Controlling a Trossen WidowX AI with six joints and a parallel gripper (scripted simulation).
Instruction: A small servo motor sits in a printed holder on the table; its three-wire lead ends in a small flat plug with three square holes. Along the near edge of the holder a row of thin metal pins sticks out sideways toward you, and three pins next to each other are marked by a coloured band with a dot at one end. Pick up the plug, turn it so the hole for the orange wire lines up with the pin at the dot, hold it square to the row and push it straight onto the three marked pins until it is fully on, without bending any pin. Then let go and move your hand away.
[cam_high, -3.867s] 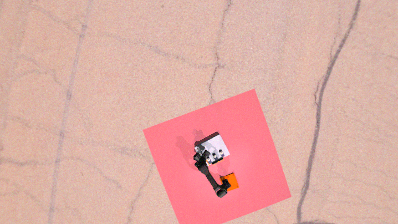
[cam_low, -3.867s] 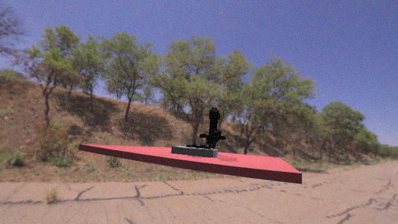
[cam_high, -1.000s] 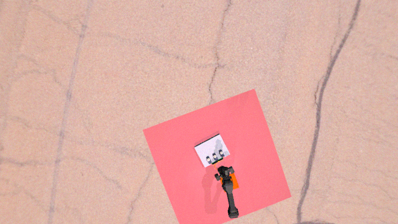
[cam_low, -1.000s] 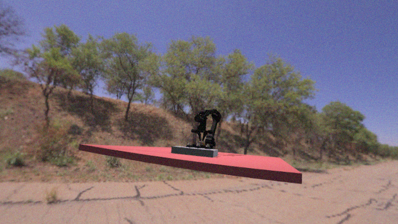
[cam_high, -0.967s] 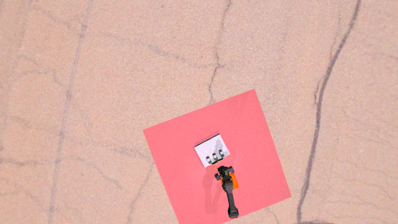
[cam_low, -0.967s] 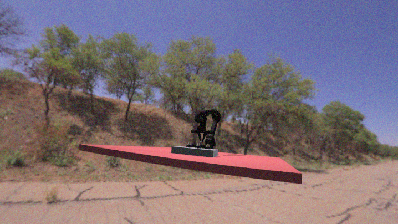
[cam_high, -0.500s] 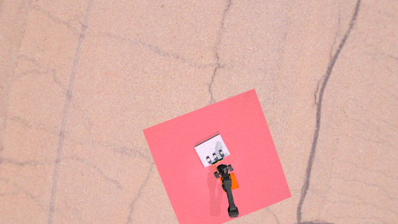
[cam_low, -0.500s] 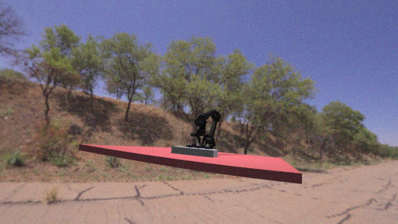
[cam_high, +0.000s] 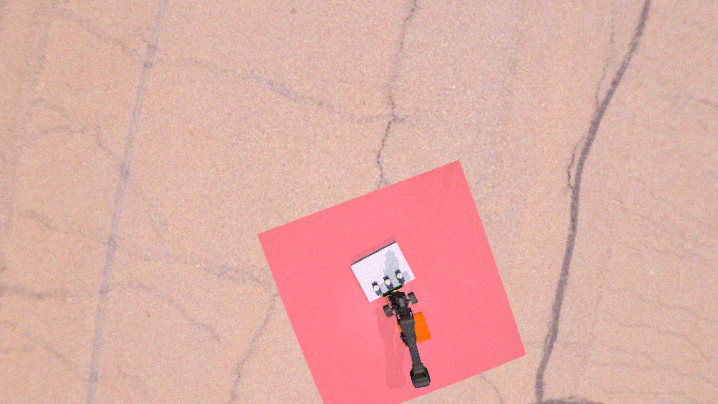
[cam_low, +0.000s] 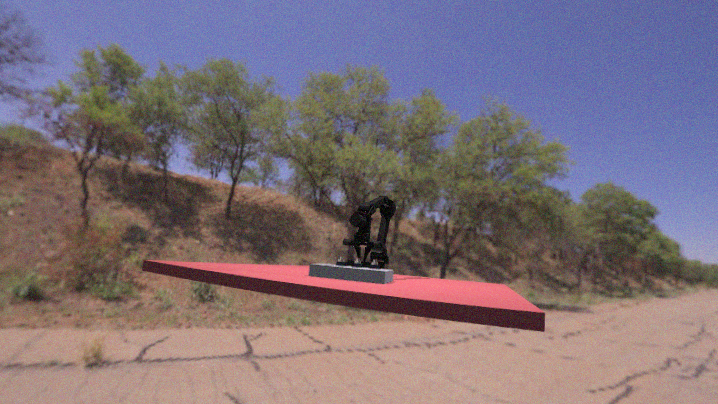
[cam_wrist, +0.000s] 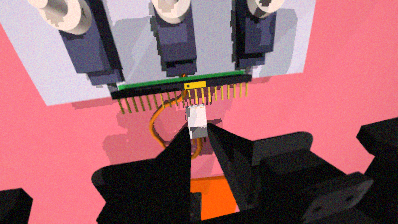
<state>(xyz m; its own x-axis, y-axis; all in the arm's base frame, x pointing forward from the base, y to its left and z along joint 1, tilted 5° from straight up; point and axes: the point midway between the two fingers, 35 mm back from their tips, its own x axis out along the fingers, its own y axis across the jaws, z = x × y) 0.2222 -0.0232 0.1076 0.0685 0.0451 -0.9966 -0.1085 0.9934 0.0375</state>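
The yellow band lies 5 cm ahead of my gripper tip. The rest, counted from my gripper tip: low grey slab 20 cm ahead, 5 cm below, 3 cm to the left.
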